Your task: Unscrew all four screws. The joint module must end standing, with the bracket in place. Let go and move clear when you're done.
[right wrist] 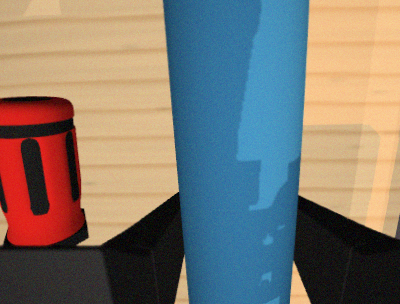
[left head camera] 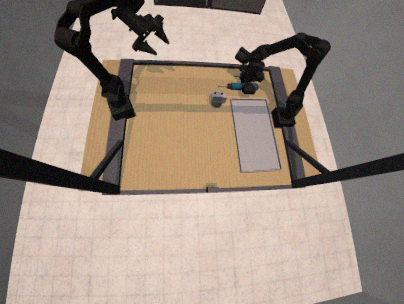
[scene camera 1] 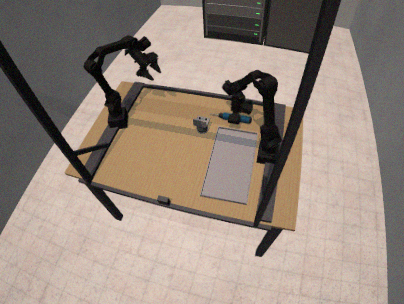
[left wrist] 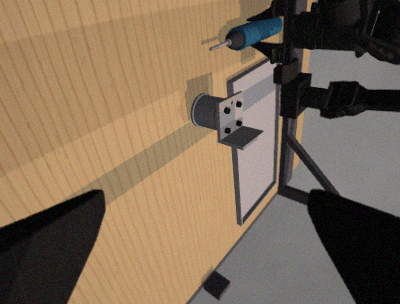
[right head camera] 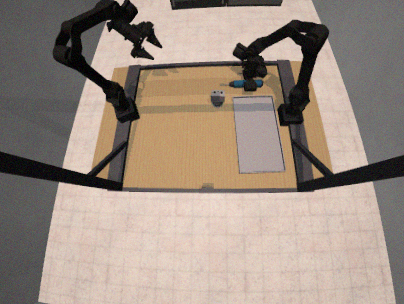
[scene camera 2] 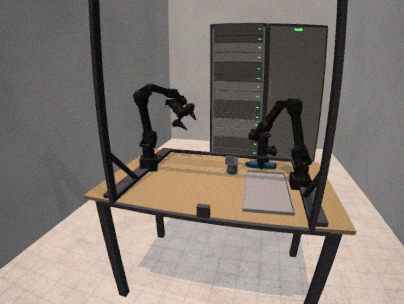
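Where they show: left gripper, fingertip midpoint: (left head camera: 162, 49) (scene camera 1: 157, 76) (left wrist: 208, 199) (right head camera: 157, 53) (scene camera 2: 191, 125); right gripper, fingertip midpoint: (right wrist: 232, 200) (left head camera: 242, 88) (scene camera 2: 261, 168); left arm's base at its link origin: (left head camera: 119, 103) (scene camera 1: 116, 114) (right head camera: 123, 107) (scene camera 2: 148, 157); right arm's base at its link origin: (left head camera: 286, 115) (scene camera 1: 268, 150) (left wrist: 303, 96) (right head camera: 292, 112) (scene camera 2: 300, 176).
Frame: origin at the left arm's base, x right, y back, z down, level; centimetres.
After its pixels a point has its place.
The joint module (left head camera: 217, 102) (right head camera: 217, 102) @[x 16.1, y -46.5, z 3.1 cm] (scene camera 1: 202, 128) @[x 16.4, y -47.5, z 3.5 cm] (left wrist: 206, 111) @[x 11.5, y -45.9, z 4.2 cm], a dark cylinder, stands on the table with the light bracket (left head camera: 219, 94) @[x 12.8, y -48.7, z 0.8 cm] (scene camera 1: 201, 120) @[x 16.9, y -47.2, z -3.6 cm] (left wrist: 243, 136) @[x 16.2, y -46.1, z -1.7 cm] on it. Four dark screw heads show on the bracket's face in the left wrist view. My right gripper (right wrist: 232, 200) @[x 10.2, y -67.2, z 7.3 cm] (right head camera: 250, 85) @[x 10.2, y -67.2, z 7.3 cm] is shut on the blue screwdriver (right wrist: 230, 100) @[x 11.7, y -71.8, z 3.3 cm] (left wrist: 261, 32) @[x 9.4, y -65.6, z 3.3 cm] (right head camera: 239, 83) @[x 9.5, y -62.6, z 3.6 cm], its fingertips against both sides of the handle, low over the table. The tool's bit points left in the head views. My left gripper (left head camera: 162, 48) @[x -7.1, y -26.8, z -16.7 cm] (scene camera 1: 156, 75) @[x -7.1, y -26.8, z -16.7 cm] (left wrist: 208, 199) @[x -7.1, y -26.8, z -16.7 cm] is open and empty, raised high at the left, away from the module.
A red screwdriver (right wrist: 61, 175) @[x 5.3, y -71.6, z 5.2 cm] lies beside the blue one, close to a right finger. A pale, dark-rimmed tray (left head camera: 257, 140) @[x 42.2, y -58.2, z 7.0 cm] (scene camera 1: 230, 167) @[x 40.5, y -58.2, z 7.0 cm] (left wrist: 257, 155) @[x 41.4, y -58.1, z 7.0 cm] lies right of the module in the head views. A small dark block (scene camera 2: 203, 210) @[x 56.2, y -24.4, z 3.2 cm] is at the front edge.
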